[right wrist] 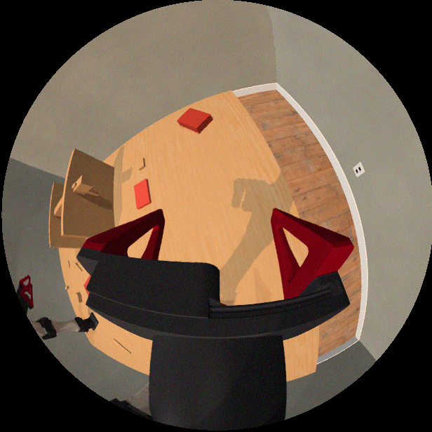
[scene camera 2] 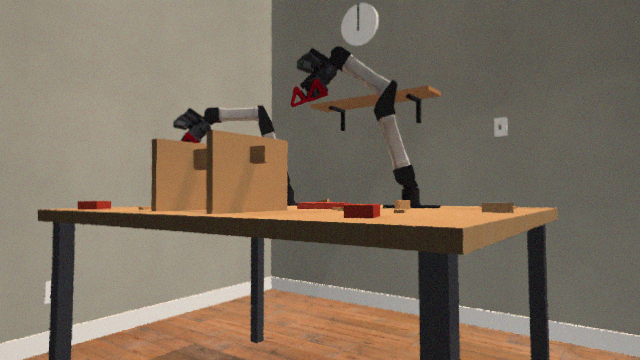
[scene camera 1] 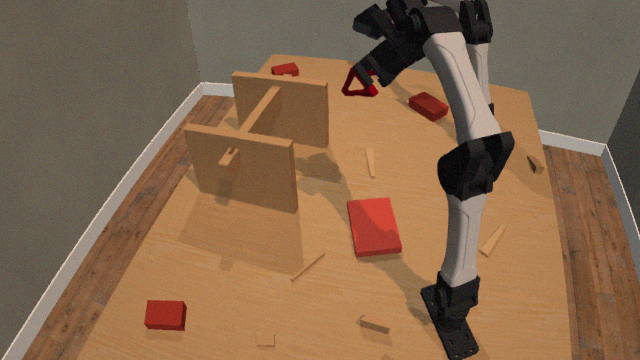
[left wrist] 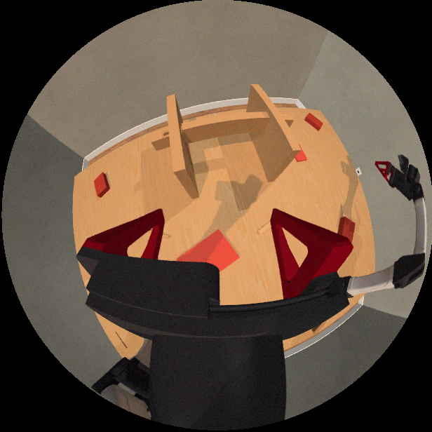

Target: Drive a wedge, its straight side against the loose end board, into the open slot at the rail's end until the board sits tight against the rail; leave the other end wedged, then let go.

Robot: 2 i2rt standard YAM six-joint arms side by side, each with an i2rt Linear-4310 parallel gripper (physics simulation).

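Frame: origin at the left arm's base, x back, y up, z left, level; metres.
Where they show: left gripper, fingertip midpoint: (scene camera 2: 299, 103) (scene camera 1: 354, 82); left arm's base at its link origin: (scene camera 1: 448, 321); right arm's base at its link origin: (scene camera 2: 287, 205).
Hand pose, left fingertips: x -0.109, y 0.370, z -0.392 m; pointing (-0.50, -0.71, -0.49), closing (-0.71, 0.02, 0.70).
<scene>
Each offset is from my left fingertips to the top centre of the thing. "*": to the spot under its first point.
The rail {dz -0.218, dx -0.185, dy -0.173 m} (scene camera 1: 261, 107) (left wrist: 230, 128) joins two upright boards. The lower board {dz -0.102, dx -0.258, dy -0.150 m} (scene camera 1: 260, 177) (left wrist: 178, 142) in scene camera 1 has a rail stub {* dz -0.064, dx -0.278, dy -0.183 m} (scene camera 1: 229, 156) (left wrist: 161, 143) through it with a dark open slot. The upper board {dz -0.331, dx -0.115, dy -0.150 m} (scene camera 1: 300, 112) (right wrist: 100, 172) also has a stub (right wrist: 86, 186); a small upright piece seems to stand in it. Loose wedges {dz -0.144, dx +0.109, dy -0.362 m} (scene camera 1: 370, 163) {dz +0.224, dx +0.323, dy -0.362 m} (scene camera 1: 493, 241) lie on the table. My left gripper (scene camera 1: 358, 92) (scene camera 2: 301, 101) (left wrist: 217, 214) is open and empty, high above the table. My right gripper (right wrist: 217, 214) (left wrist: 377, 166) is open and empty, raised beyond the boards.
A flat red plate {dz +0.084, dx +0.031, dy -0.350 m} (scene camera 1: 374, 226) lies mid-table. Red blocks {dz +0.225, dx -0.500, dy -0.343 m} (scene camera 1: 165, 315) {dz -0.355, dx +0.393, dy -0.336 m} (scene camera 1: 428, 106) {dz -0.733, dx -0.033, dy -0.343 m} (scene camera 1: 285, 69) lie around the boards. Small wooden pieces {dz +0.356, dx -0.055, dy -0.339 m} (scene camera 1: 374, 324) {dz +0.003, dx +0.628, dy -0.343 m} (scene camera 1: 535, 164) {dz +0.323, dx -0.283, dy -0.362 m} (scene camera 1: 265, 341) and a thin strip {dz +0.154, dx -0.151, dy -0.361 m} (scene camera 1: 307, 267) also lie on the table. A wall shelf (scene camera 2: 370, 100) is behind the left arm.
</scene>
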